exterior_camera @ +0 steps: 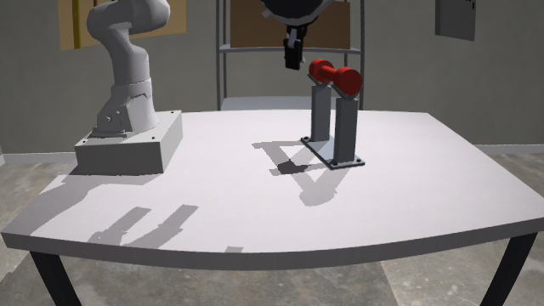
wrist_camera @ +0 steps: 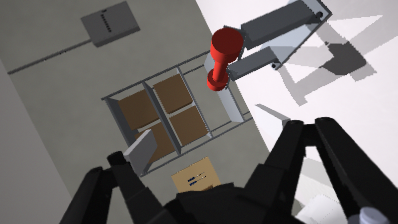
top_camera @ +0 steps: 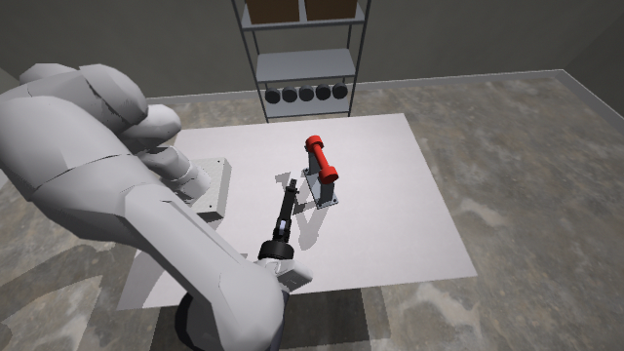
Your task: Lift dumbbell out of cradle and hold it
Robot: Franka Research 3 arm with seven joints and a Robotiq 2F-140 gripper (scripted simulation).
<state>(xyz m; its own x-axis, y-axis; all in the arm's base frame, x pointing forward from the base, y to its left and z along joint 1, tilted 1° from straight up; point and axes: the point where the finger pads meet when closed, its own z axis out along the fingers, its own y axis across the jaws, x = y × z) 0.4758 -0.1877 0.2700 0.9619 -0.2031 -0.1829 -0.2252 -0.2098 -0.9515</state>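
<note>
Now: the red dumbbell 21 cm to the left of my hand, 14 cm below it and 10 cm ahead of it. The rest, counted from my hand: grey cradle 26 cm below, 21 cm to the left, 10 cm ahead.
</note>
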